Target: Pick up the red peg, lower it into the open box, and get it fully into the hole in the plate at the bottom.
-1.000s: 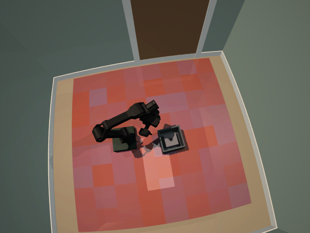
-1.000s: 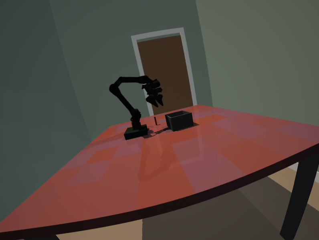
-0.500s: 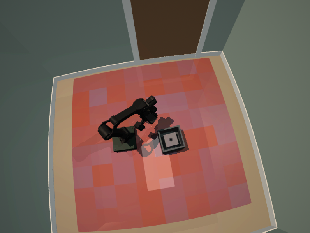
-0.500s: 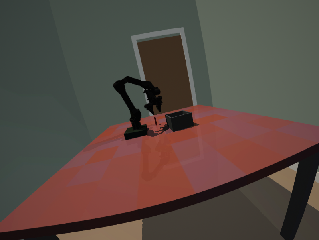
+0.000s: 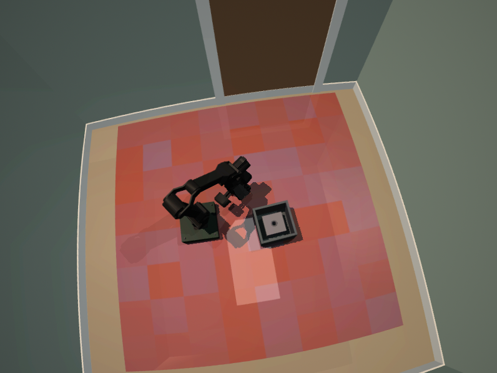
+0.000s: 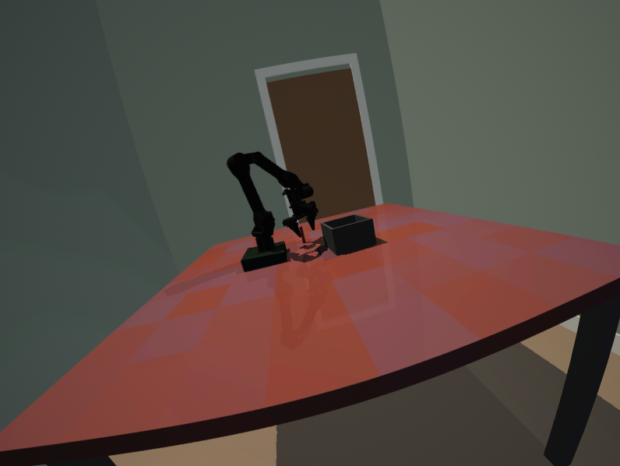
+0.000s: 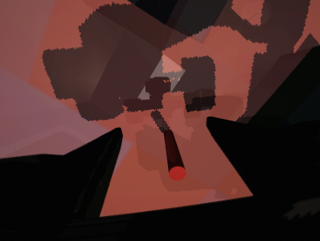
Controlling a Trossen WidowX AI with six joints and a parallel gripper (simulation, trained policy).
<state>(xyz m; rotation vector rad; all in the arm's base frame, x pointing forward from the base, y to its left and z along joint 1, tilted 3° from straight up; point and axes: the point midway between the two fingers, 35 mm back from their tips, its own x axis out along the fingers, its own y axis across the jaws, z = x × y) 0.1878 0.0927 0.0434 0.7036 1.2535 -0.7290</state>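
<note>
Now: gripper tip 2 cm past the red peg and 2 cm to the right of it. From my gripper tip the other things lie so: dark box 13 cm ahead, 17 cm to the right, 2 cm below; then light plate 13 cm ahead, 17 cm to the right.
</note>
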